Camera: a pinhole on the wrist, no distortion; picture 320 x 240 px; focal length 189.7 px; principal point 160.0 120.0 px. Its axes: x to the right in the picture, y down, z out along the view. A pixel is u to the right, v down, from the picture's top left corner.
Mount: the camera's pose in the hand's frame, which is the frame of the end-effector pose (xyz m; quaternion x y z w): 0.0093 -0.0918 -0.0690 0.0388 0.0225 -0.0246 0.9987
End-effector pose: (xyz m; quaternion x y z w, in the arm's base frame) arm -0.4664 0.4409 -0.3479 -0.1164 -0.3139 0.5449 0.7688
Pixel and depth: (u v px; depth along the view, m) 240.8 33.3 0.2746
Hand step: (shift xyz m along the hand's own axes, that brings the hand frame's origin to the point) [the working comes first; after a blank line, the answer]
In the camera's frame: 0.1170 -0.1255 0.2746

0.1314 -0.2439 0.1894
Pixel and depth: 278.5 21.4 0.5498
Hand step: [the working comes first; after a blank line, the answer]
In the camera's frame: 0.3434 -0.2858 0.5498

0.3611 -0.4359 0.4407
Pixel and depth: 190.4 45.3 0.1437
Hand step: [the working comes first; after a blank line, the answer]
In the camera's frame: 0.0230 -0.0566 0.1437

0.0356 -0.1605 0.0687
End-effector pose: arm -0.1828 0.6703 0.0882 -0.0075 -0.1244 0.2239 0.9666
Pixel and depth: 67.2 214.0 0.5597
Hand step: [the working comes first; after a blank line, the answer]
In the camera's frame: -0.2738 0.2773 0.5597

-0.2257 0.1534 0.5225
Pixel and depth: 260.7 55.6 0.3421
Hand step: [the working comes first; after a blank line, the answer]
In the camera's frame: 0.1816 -0.1161 0.3421

0.1993 -0.2429 0.2543
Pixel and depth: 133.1 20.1 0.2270
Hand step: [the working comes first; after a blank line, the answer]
In the camera's frame: -0.0322 -0.1195 0.2270

-0.0191 -0.2272 0.1495
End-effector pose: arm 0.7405 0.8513 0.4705 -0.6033 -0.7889 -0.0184 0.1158
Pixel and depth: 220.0 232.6 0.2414
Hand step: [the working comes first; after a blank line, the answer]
In the camera's frame: 0.0764 0.1433 0.2414

0.1032 0.0283 0.1788
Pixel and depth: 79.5 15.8 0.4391
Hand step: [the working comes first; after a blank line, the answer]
In the camera's frame: -0.1863 -0.2412 0.4391

-0.1700 -0.3577 0.3586
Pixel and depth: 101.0 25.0 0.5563
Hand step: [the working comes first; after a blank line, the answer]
In the camera's frame: -0.1730 -0.2786 0.5563

-0.1536 -0.4047 0.4719
